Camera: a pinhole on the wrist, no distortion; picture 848 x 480 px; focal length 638.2 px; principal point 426.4 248.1 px. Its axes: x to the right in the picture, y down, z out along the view. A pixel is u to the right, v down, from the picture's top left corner.
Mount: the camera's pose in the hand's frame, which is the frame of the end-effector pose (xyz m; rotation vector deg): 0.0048 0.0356 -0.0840 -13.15 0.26 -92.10
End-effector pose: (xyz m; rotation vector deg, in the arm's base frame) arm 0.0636 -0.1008 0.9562 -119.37 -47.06 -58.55
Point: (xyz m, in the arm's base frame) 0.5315 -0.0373 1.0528
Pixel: outside the picture
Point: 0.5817 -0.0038 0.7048
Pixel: 72 218
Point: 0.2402 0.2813 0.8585
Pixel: 638 281
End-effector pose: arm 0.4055 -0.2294 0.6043 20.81 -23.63 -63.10
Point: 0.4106 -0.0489 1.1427
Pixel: 176 36
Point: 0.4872 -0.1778 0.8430
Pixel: 124 175
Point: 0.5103 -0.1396 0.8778
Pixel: 40 122
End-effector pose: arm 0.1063 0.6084 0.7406 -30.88 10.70 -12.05
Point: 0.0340 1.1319 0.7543
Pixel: outside the picture
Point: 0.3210 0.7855 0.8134
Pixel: 285 455
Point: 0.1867 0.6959 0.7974
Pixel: 449 296
